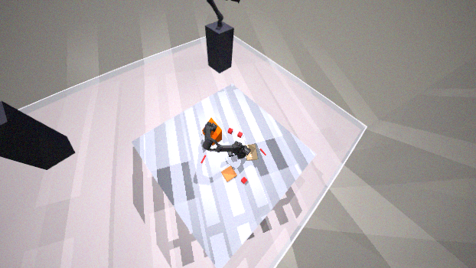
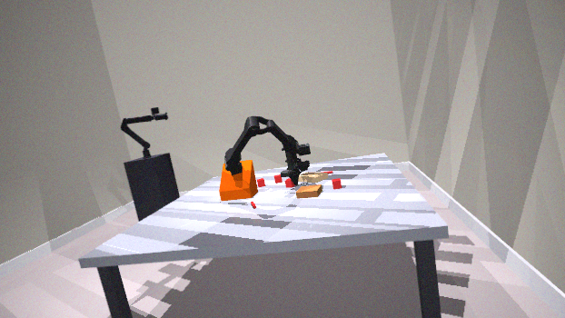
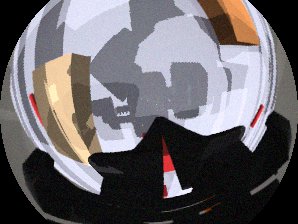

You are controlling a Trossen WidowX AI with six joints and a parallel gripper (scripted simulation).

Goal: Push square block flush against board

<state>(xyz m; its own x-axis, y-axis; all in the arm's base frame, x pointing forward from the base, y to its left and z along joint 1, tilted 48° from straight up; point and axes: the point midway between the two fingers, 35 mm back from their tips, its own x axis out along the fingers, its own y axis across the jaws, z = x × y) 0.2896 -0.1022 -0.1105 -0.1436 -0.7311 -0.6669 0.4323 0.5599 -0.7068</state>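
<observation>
Now: the pale cream board 11 cm to the left of my gripper tip, 8 cm ahead of it and 1 cm above it. Round my gripper tip: square orange block (19 cm to the right, 8 cm ahead, 1 cm above).
</observation>
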